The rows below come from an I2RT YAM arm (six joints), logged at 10 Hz.
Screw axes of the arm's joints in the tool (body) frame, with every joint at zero. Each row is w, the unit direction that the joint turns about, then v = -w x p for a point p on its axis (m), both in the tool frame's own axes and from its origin. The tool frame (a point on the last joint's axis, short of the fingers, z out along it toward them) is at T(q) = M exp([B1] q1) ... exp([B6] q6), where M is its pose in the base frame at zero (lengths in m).
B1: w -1 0 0 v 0 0.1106 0
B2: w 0 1 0 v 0.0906 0 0.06
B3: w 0 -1 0 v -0.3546 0 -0.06
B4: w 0 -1 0 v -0.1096 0 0
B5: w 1 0 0 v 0 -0.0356 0
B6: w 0 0 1 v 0 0 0
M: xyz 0.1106 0 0.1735 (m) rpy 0 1.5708 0 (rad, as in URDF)
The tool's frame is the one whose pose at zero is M.
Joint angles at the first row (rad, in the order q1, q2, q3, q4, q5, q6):
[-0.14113 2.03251 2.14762 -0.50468 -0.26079 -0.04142]
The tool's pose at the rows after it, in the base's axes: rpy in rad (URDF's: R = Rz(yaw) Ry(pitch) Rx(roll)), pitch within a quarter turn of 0, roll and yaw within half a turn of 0; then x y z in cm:
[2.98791 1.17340 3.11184 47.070 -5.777 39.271]
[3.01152 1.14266 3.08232 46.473 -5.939 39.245]
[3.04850 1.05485 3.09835 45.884 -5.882 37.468]
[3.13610 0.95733 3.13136 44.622 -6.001 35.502]
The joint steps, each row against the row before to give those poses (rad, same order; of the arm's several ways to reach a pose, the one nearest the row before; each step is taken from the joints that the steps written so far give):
[-0.00002 -0.00150 -0.01075 -0.00764 0.00457 -0.00307]
[-0.00149 -0.01983 -0.01830 -0.02912 0.05040 0.00917]
[0.00151 -0.02305 -0.07177 -0.03980 0.02772 -0.01369]
[-0.00152 -0.04593 -0.10912 -0.03228 0.06446 -0.02757]

